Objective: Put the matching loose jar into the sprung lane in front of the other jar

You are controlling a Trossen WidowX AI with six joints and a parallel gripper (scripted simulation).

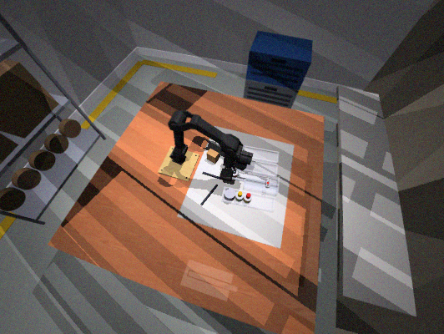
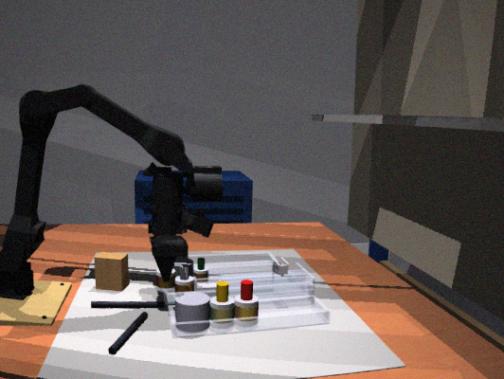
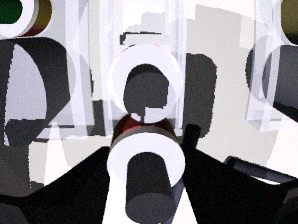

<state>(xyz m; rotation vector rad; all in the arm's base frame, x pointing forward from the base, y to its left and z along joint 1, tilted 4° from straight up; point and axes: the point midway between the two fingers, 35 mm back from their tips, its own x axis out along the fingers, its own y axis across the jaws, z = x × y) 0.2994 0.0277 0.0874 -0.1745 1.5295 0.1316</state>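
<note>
Now: the brown block 12 cm behind my gripper tip, 6 cm to the left of it and 1 cm below it. Also, from my gripper tip: clear lane rack (17 cm ahead, 1 cm to the left, 3 cm below).
</note>
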